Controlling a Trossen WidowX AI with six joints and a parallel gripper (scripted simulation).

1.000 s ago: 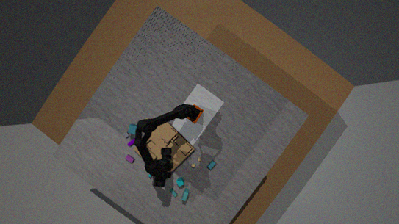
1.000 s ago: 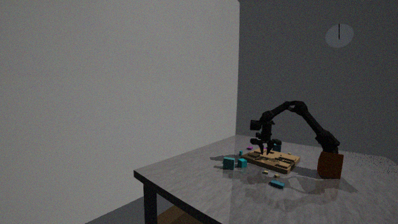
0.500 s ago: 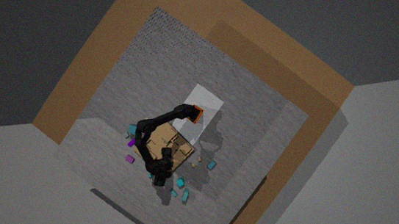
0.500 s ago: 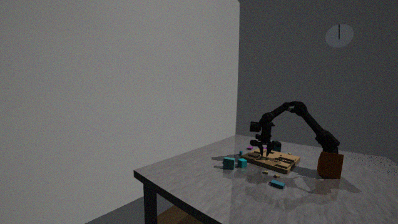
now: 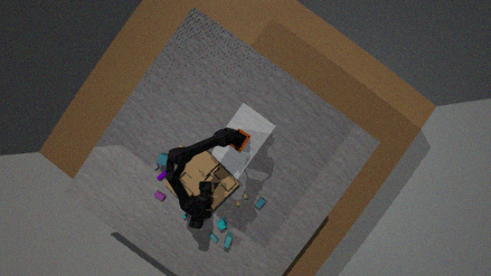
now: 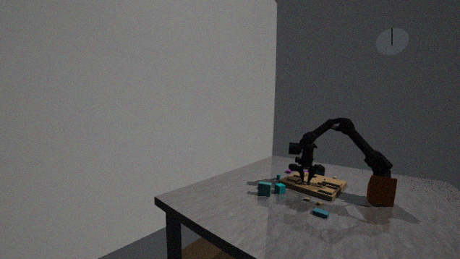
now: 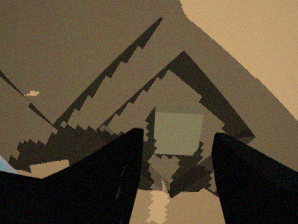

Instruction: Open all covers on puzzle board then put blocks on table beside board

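My gripper tip is 40 mm to the left of the tan puzzle board, 30 mm past it and 10 mm above it. Round my gripper tip: flat teal block: 270 mm to the left, 100 mm behind, 20 mm below.
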